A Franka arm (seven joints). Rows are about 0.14 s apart.
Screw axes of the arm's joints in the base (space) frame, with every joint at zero. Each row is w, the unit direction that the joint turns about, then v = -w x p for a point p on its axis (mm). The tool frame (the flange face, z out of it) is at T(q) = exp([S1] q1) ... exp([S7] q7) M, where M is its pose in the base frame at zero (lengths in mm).
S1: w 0 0 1 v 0.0 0.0 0.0
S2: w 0 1 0 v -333.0 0.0 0.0
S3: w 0 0 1 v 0.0 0.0 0.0
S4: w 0 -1 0 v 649.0 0.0 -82.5
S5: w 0 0 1 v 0.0 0.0 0.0
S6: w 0 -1 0 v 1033.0 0.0 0.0
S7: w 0 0 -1 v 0.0 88.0 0.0
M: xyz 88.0 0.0 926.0 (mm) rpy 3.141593 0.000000 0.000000 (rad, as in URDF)
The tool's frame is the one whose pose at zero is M.
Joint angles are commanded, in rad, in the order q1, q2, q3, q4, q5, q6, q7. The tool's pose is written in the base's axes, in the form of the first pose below.
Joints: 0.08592, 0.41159, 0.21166, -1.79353, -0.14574, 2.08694, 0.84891
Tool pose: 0.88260, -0.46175, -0.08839, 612.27; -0.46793, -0.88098, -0.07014, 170.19; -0.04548, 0.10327, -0.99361, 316.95; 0, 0, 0, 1
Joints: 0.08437, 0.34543, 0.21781, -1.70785, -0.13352, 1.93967, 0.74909
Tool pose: 0.91883, -0.38582, -0.08307, 615.37; -0.39199, -0.91660, -0.07862, 169.92; -0.04581, 0.10480, -0.99344, 385.58; 0, 0, 0, 1
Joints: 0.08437, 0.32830, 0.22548, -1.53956, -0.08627, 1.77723, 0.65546
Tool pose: 0.94284, -0.32482, -0.07446, 624.70; -0.32806, -0.94397, -0.03599, 174.41; -0.05860, 0.05836, -0.99657, 461.94; 0, 0, 0, 1
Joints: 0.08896, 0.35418, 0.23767, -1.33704, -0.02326, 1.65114, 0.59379
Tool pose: 0.96025, -0.27510, -0.04735, 633.72; -0.27301, -0.96090, 0.04617, 185.14; -0.05820, -0.03141, -0.99781, 531.34; 0, 0, 0, 1
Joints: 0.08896, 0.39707, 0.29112, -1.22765, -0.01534, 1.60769, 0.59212
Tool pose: 0.97203, -0.23217, -0.03540, 635.74; -0.22833, -0.96951, 0.08899, 210.14; -0.05498, -0.07841, -0.99540, 554.30; 0, 0, 0, 1
